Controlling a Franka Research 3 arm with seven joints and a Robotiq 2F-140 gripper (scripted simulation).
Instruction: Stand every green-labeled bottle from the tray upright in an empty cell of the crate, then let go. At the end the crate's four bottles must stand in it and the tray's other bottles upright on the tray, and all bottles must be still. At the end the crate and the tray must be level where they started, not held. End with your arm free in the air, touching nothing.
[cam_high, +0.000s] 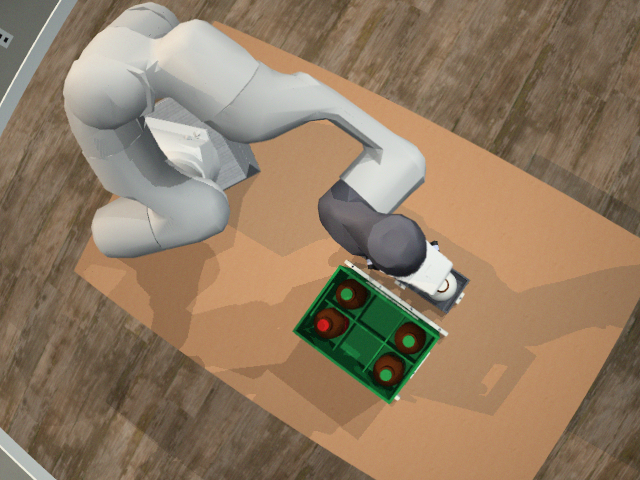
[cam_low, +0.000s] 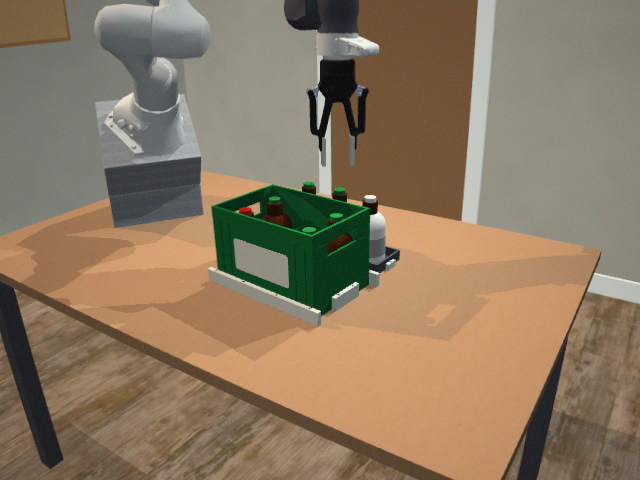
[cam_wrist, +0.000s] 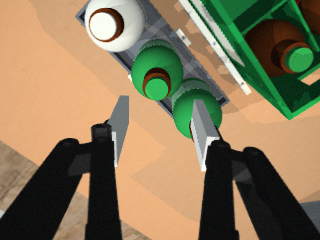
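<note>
My gripper is now 170 mm above the white-labeled bottle, 90 mm short of it and 20 mm to the left of it. The rest, counted from my hand: grey tray 240 mm below; then green crate 180 mm to the right, 170 mm below, 30 mm behind.
</note>
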